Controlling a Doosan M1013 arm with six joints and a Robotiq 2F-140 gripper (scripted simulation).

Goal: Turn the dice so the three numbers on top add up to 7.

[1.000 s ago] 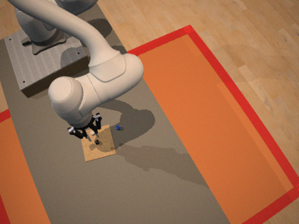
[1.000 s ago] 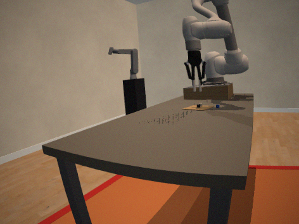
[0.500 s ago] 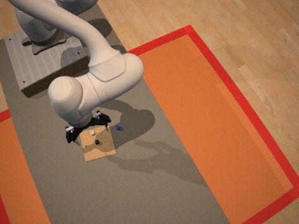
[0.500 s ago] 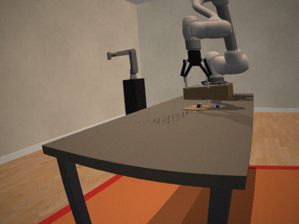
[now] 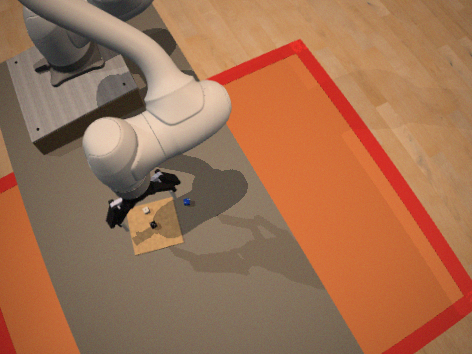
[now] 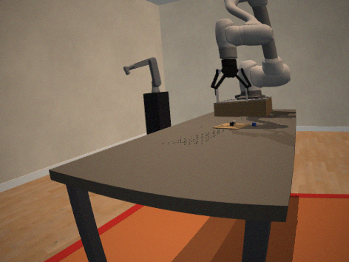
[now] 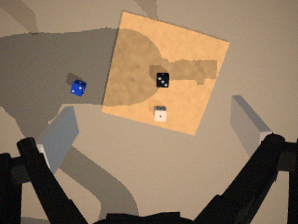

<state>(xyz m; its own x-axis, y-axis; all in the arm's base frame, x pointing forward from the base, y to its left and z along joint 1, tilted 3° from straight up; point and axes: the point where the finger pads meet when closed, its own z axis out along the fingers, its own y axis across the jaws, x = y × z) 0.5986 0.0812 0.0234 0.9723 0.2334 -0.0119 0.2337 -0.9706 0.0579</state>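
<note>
Now: hand 3 cm past the blue die, 10 cm to the right of it and 12 cm above it. The rest, counted from my hand: black die: 1 cm to the right, 12 cm below; tan mat: 1 cm to the right, 13 cm below; white die: 5 cm behind, 2 cm to the right, 12 cm below.
</note>
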